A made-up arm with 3 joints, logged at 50 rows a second.
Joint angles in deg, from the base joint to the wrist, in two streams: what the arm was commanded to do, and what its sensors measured. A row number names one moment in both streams.
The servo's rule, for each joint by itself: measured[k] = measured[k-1] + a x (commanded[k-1-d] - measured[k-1]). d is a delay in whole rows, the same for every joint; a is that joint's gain. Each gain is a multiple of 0.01, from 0.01 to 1. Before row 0 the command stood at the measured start. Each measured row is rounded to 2 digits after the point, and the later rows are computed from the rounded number. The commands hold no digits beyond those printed.
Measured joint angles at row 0:
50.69 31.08 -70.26
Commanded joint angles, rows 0 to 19:
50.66 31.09 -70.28
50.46 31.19 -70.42
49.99 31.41 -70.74
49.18 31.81 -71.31
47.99 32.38 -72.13
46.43 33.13 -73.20
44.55 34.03 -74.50
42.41 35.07 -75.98
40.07 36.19 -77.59
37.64 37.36 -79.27
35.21 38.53 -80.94
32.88 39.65 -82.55
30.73 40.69 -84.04
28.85 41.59 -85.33
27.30 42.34 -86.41
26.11 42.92 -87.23
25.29 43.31 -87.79
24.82 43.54 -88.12
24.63 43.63 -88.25
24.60 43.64 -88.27
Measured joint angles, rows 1 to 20:
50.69 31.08 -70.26
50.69 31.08 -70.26
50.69 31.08 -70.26
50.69 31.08 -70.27
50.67 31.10 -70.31
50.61 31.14 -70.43
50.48 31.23 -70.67
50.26 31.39 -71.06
49.92 31.63 -71.64
49.44 31.97 -72.41
48.81 32.40 -73.37
48.02 32.93 -74.51
47.09 33.55 -75.80
46.02 34.25 -77.19
44.84 35.01 -78.64
43.57 35.81 -80.10
42.25 36.62 -81.51
40.90 37.42 -82.83
39.57 38.19 -84.02
38.28 38.91 -85.04
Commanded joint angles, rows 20 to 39:
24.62 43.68 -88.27
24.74 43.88 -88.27
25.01 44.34 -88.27
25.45 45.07 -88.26
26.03 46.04 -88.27
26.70 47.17 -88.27
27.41 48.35 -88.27
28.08 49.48 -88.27
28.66 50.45 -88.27
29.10 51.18 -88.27
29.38 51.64 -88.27
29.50 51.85 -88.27
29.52 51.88 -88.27
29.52 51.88 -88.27
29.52 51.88 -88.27
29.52 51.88 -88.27
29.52 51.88 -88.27
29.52 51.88 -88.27
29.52 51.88 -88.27
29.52 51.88 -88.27
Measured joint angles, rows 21 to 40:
37.07 39.56 -85.87
35.95 40.13 -86.51
34.93 40.62 -86.99
34.00 41.05 -87.34
33.17 41.45 -87.59
32.44 41.85 -87.77
31.81 42.30 -87.90
31.29 42.82 -88.00
30.88 43.43 -88.07
30.57 44.12 -88.12
30.35 44.87 -88.16
30.20 45.65 -88.19
30.10 46.42 -88.21
30.04 47.15 -88.23
29.99 47.81 -88.24
29.95 48.38 -88.25
29.91 48.87 -88.26
29.87 49.29 -88.26
29.84 49.65 -88.26
29.81 49.96 -88.26

